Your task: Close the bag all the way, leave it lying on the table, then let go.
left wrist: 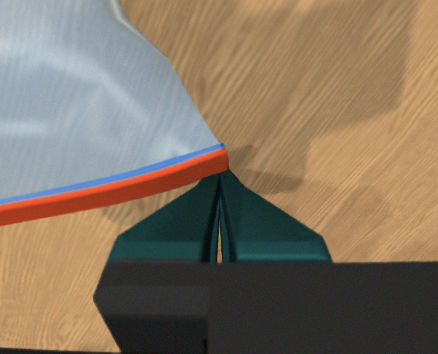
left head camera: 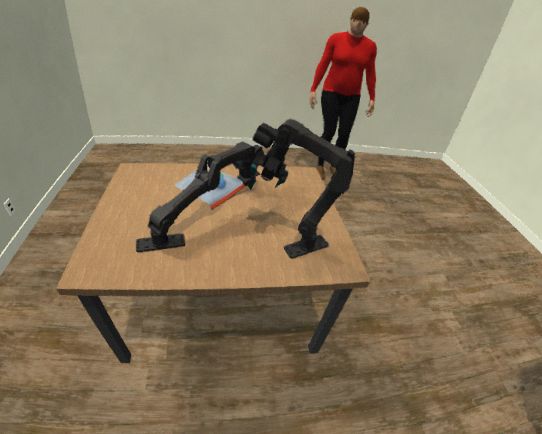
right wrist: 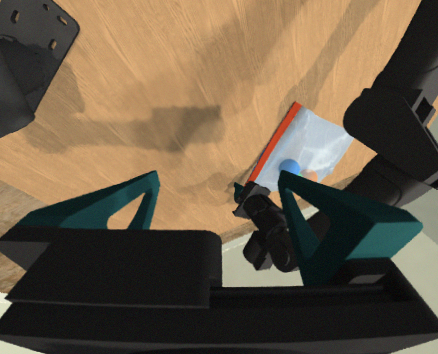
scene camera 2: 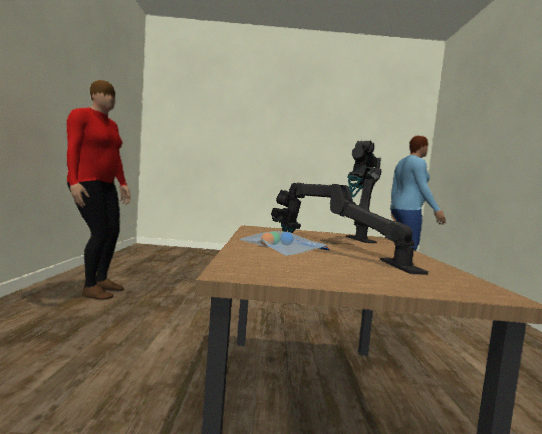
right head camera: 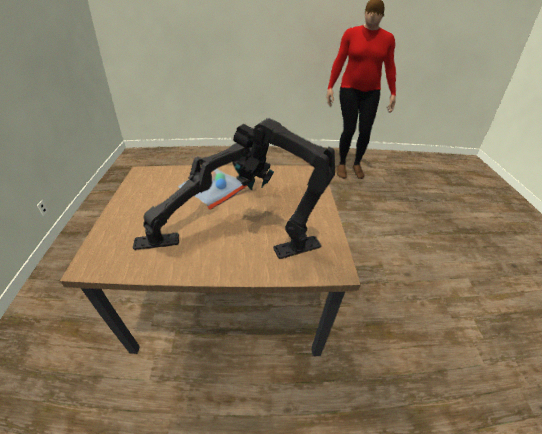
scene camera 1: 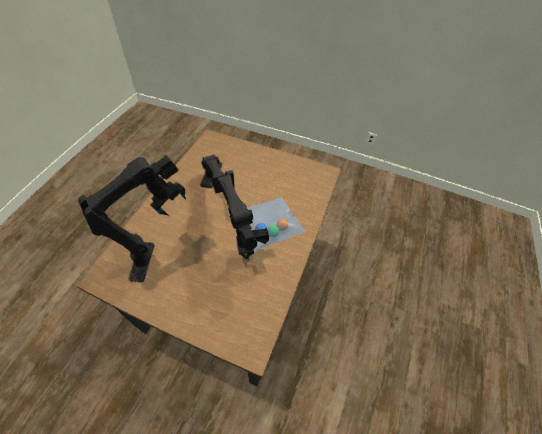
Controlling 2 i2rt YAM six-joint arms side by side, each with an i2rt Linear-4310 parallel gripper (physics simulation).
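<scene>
The clear bluish bag (left head camera: pixel 226 192) (scene camera 1: pixel 275 210) (scene camera 2: pixel 300 246) (left wrist: pixel 75 100) (right wrist: pixel 325 135) lies on the table, with blue, green and orange balls in it. Its red strip (right head camera: pixel 227 197) (left wrist: pixel 115 193) (right wrist: pixel 275 142) runs along the mouth, with a thin blue line beside it. My left gripper (scene camera 1: pixel 245 256) (left wrist: pixel 219 176) is shut, its tips touching the outer side of the red strip near one end; no bag material shows between the fingers. I cannot tell whether the seal is closed all along. My right gripper (scene camera 1: pixel 176 206) (right wrist: pixel 218 177) is open and empty, high above the table and away from the bag.
The wooden table (left head camera: pixel 125 270) (scene camera 1: pixel 225 320) carries both arm bases. In the head views the grippers appear close together, the right arm reaching over from the right. A person in red (left head camera: pixel 351 62) (scene camera 2: pixel 96 145) and a person in light blue (scene camera 2: pixel 411 185) stand beyond the table.
</scene>
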